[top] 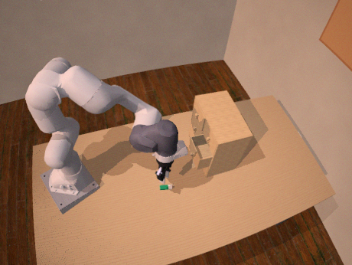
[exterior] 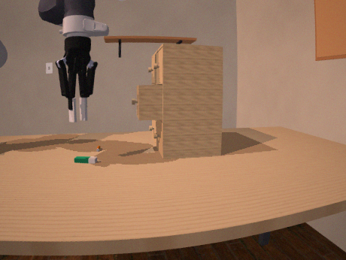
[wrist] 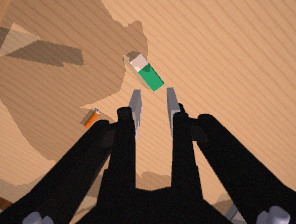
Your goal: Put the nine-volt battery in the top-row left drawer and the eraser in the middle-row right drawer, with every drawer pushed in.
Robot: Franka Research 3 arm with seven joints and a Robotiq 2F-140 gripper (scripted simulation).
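Right now my hand is 2 cm short of the green-and-white eraser and 15 cm above it. The rest, counted from my hand: small orange object 2 cm ahead, 15 cm to the left, 15 cm below; red nine-volt battery 30 cm ahead, 23 cm to the left, 8 cm above.
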